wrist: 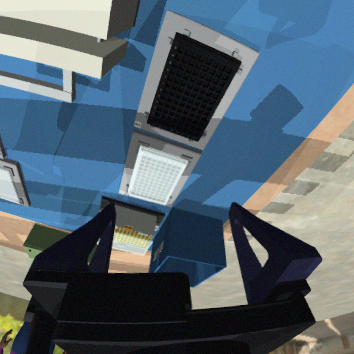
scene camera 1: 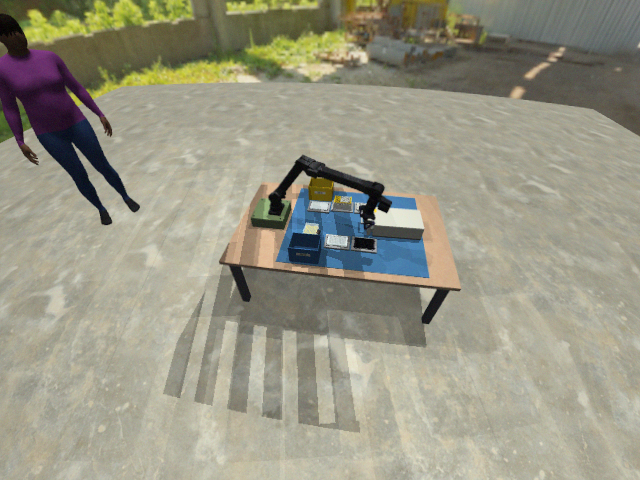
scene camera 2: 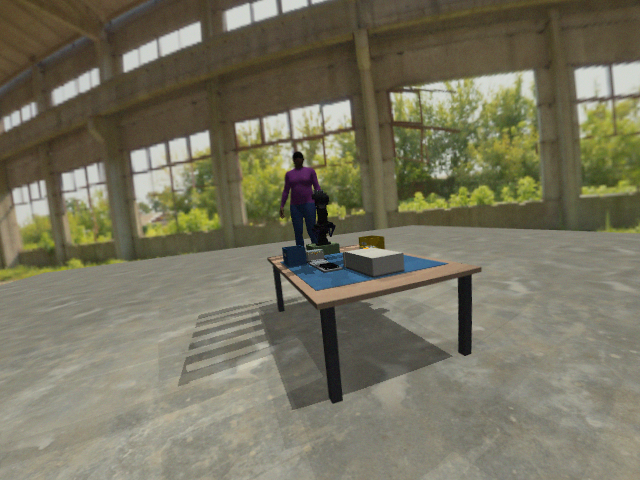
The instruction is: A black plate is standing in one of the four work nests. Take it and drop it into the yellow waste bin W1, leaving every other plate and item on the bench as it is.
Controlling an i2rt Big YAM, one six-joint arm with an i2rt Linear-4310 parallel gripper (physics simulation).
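Frame: origin at the arm's base, x up, y back, z right, level; centimetres.
Where they show: gripper, fingertip midpoint: (wrist: 173,207) (scene camera 1: 363,223) (scene camera 2: 324,238); arm's base, origin of the base link: (scene camera 1: 276,209) (scene camera 2: 323,244).
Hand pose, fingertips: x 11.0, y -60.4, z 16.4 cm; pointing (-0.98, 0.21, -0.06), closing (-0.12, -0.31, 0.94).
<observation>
Each offset is from my fingertips to the top centre of the thing.
The black plate {dx -16.1, dy -2.7, dz -0.2 cm} (scene camera 1: 364,243) (scene camera 2: 328,266) (wrist: 195,87) sits in a grey nest, the one farther from the blue bin in the front row. A white plate {dx -16.1, dy +14.7, dz +0.5 cm} (scene camera 1: 337,240) (wrist: 157,175) sits in the nest beside it. My gripper (scene camera 1: 368,225) (wrist: 173,207) is open and empty. It hangs above the blue mat, behind the black plate in scene camera 1's view. In the wrist view the black plate lies beyond the fingertips, not between them. The yellow bin {dx -6.7, dy +34.5, dz -49.2 cm} (scene camera 1: 321,191) (scene camera 2: 372,241) stands at the back of the bench and does not show in the wrist view.
A white box-shaped device (scene camera 1: 398,224) (scene camera 2: 373,260) (wrist: 55,20) stands close beside the gripper. A blue bin {dx -6.7, dy +32.6, dz +14.5 cm} (scene camera 1: 305,249) (scene camera 2: 294,255) (wrist: 192,237) stands beside the white plate's nest. A pale yellow item {dx -11.3, dy +32.6, dz -0.8 cm} (scene camera 1: 311,227) is behind it. Several plates stand in a back row near the yellow bin.
</observation>
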